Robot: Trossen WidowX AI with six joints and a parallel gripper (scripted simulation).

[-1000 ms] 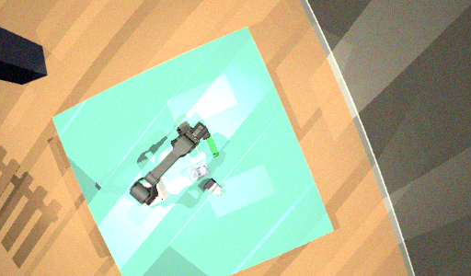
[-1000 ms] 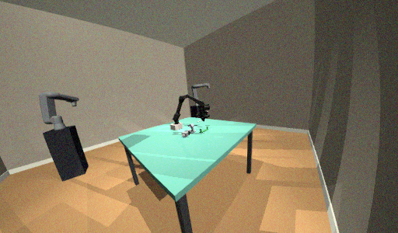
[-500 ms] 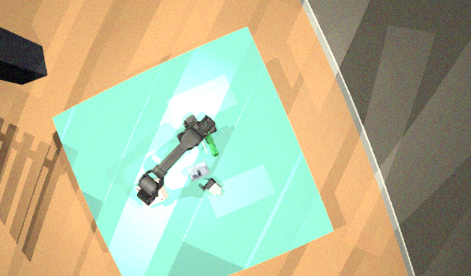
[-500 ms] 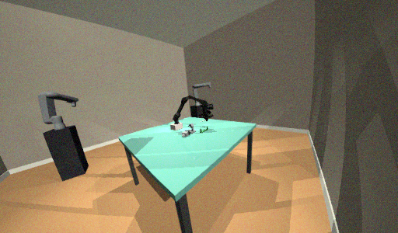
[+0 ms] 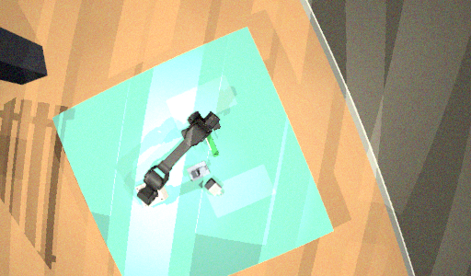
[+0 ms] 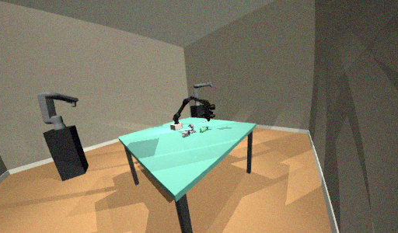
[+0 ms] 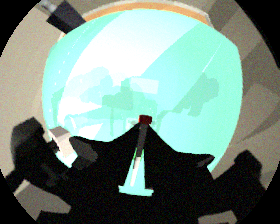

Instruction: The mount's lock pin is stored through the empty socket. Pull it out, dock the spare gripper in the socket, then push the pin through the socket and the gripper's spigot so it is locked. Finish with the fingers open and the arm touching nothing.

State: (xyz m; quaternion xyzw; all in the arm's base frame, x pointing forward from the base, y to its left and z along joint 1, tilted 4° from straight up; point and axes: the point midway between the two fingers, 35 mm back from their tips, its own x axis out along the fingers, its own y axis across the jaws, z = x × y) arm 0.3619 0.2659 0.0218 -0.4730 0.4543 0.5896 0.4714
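Now: gripper tip 2 cm short of the green bar, 10 cm to the left of it and 7 cm above it. From my gripper tip the other things lie so: spare gripper 3 cm behind, 35 cm to the right, 7 cm below; grey mount 8 cm behind, 22 cm to the right, 4 cm below.
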